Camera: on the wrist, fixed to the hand. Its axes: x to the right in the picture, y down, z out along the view.
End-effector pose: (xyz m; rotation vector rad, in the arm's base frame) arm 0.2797 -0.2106 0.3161 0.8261 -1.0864 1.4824
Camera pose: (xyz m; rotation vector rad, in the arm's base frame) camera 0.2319 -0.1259 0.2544 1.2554 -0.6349 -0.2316
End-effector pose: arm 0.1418 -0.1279 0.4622 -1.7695 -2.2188 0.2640
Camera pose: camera 0.2316 -0.1359 0.5339 -0.3259 2.8960 0.1591
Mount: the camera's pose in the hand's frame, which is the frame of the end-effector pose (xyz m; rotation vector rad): -0.0181 0.0578 -0.0980 -0.4154 -0.4636 -1.5524
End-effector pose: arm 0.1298 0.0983 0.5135 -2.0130 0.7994 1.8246
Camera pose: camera 0.1744 -0.0002 0.5532 -1.3732 -1.0928 1.2654
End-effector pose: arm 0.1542 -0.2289 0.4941 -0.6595 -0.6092 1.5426
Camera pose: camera 0.1857 -0.2514 0.3856 0.0281 -1.3619 0.0626
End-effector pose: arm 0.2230 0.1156 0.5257 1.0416 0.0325 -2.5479
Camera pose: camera 0.3212 0.0844 0.4741 -0.0461 -0.9780 2.0403
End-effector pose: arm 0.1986 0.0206 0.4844 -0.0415 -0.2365 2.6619
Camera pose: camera 0.1957 -0.0226 0.3777 0.4407 -0.6310 1.0211
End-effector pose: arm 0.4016 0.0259 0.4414 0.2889 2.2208 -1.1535
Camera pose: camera 0.4009 0.1401 0.4564 -1.9270 1.9389 -1.0978
